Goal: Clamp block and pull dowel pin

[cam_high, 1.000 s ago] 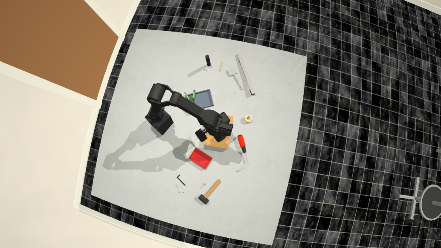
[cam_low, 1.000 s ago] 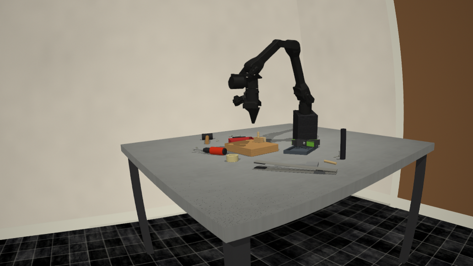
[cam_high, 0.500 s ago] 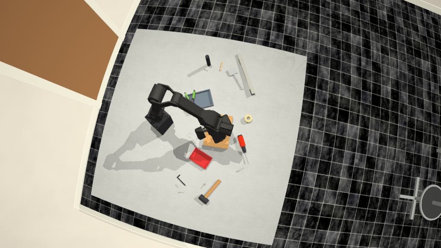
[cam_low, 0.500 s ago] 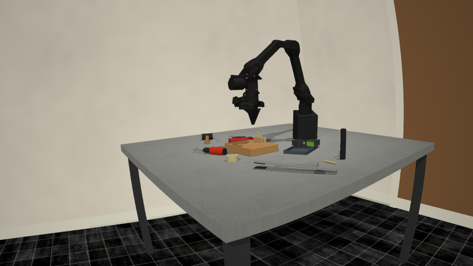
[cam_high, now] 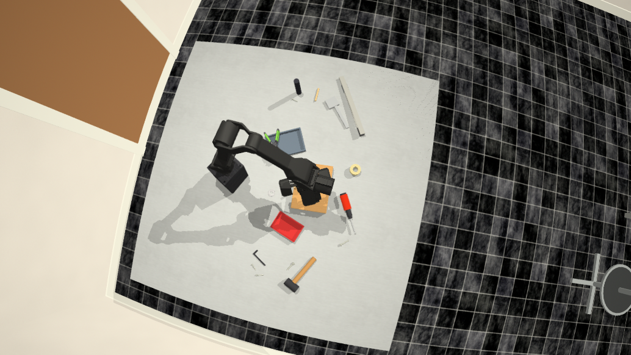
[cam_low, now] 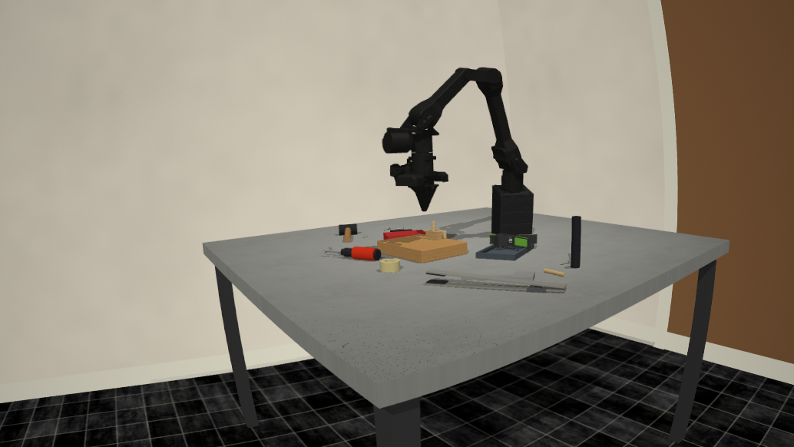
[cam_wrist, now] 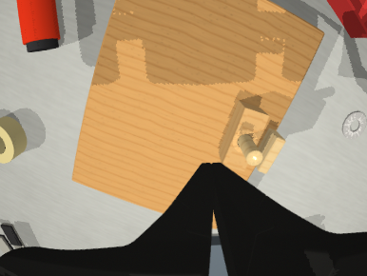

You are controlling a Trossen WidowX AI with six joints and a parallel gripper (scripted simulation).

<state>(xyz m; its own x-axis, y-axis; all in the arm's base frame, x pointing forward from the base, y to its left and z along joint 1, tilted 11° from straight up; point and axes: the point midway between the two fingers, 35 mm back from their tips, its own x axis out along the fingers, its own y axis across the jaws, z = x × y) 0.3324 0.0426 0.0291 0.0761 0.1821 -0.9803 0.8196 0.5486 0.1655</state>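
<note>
Right now my hand is 30 mm past the dowel pin, 10 mm to the left of it and 90 mm above it. The rest, counted from my hand: small wooden block: 30 mm behind, 10 mm to the right, 100 mm below; wooden board: 10 mm ahead, 130 mm below; wooden stop: 60 mm behind, 10 mm to the right, 100 mm below.
</note>
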